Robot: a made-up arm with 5 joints.
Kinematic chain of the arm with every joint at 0, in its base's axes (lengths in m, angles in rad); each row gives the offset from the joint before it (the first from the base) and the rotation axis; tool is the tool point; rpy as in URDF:
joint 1: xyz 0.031 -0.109 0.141 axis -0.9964 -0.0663 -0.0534
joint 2: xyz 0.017 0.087 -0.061 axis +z
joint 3: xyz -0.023 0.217 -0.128 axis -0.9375 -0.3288 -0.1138
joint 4: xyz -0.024 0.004 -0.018 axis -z
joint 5: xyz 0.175 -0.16 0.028 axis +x
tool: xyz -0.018 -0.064 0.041 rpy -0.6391 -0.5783 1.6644
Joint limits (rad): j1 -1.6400..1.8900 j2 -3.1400..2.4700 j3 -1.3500..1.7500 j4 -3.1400..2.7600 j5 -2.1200..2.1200
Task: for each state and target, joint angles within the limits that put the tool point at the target. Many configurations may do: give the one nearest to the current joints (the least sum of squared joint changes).
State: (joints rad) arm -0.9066 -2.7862 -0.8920 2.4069 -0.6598
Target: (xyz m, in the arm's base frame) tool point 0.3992 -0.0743 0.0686
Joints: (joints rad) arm -0.8596 -2.7140 -0.4333 2.6257 -0.4320
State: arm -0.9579 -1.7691 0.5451 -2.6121 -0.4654
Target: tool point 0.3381 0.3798 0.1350
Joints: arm -1.2865 -1.5790 1.4015 -2.8065 -0.4715
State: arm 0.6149 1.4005 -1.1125 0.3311 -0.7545
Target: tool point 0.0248 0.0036 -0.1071
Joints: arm 0.2906 1.6361 -0.4739 0.1862 -0.9865
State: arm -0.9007 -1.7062 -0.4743 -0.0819 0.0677
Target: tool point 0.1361 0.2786 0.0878
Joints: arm -1.4665 -1.3345 -1.0180 -0.1026 0.2141
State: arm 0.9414 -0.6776 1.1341 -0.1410 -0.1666
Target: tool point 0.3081 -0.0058 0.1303
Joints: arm 0.5671 -1.1597 1.3109 -0.3218 -0.1184
